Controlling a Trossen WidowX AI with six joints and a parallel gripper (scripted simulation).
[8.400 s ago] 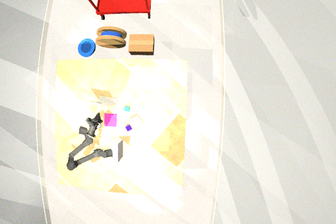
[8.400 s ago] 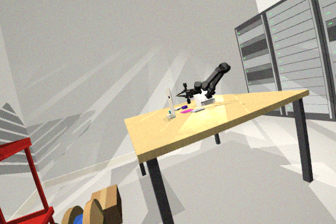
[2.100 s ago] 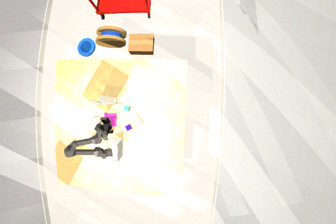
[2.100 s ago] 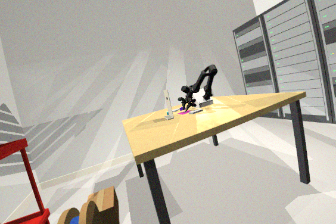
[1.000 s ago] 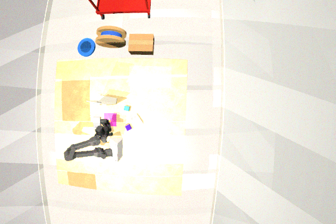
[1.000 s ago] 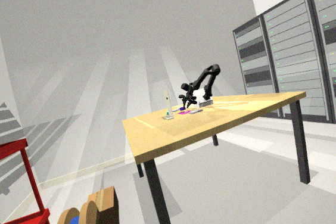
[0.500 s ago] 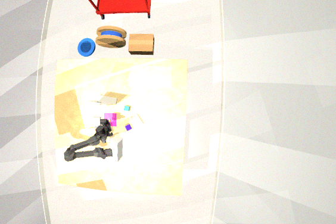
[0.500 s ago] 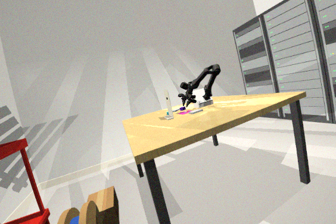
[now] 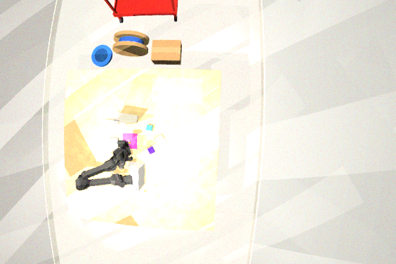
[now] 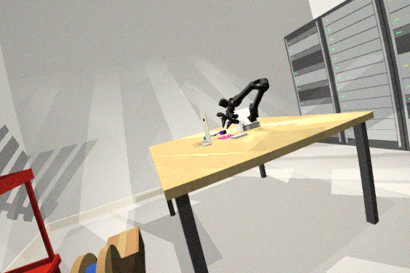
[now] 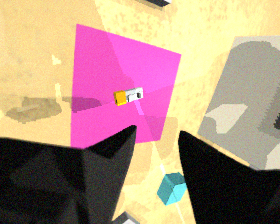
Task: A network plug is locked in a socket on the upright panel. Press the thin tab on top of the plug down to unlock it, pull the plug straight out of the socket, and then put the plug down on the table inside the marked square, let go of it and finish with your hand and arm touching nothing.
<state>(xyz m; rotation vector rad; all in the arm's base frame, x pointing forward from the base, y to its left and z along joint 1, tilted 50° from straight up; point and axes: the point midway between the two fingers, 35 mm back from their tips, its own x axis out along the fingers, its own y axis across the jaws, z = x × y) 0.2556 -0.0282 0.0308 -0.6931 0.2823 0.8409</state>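
My gripper tip is 1 cm short of the network plug, 1 cm to the right of it and 6 cm above it. Round my gripper tip: magenta marked square (1 cm ahead, 1 cm to the left, 6 cm below); then upright panel (18 cm ahead, 3 cm to the left, 5 cm above); then purple block (6 cm behind, 16 cm to the right, 5 cm below).
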